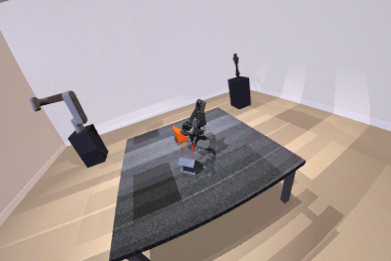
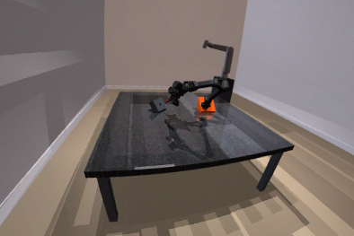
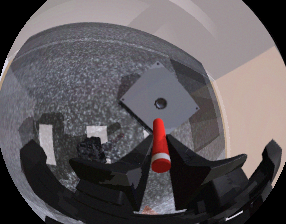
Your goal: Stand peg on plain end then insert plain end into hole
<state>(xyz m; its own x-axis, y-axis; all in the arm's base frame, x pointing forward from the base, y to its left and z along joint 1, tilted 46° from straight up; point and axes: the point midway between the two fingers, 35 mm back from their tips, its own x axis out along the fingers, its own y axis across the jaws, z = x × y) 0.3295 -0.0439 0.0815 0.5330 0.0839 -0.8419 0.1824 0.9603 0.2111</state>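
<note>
Right now my gripper tip is 80 mm short of the sloped panel, 80 mm to the left of it and 80 mm above it. Also, from my gripper tip: red peg: 10 mm behind, 10 mm to the left, 10 mm above.
</note>
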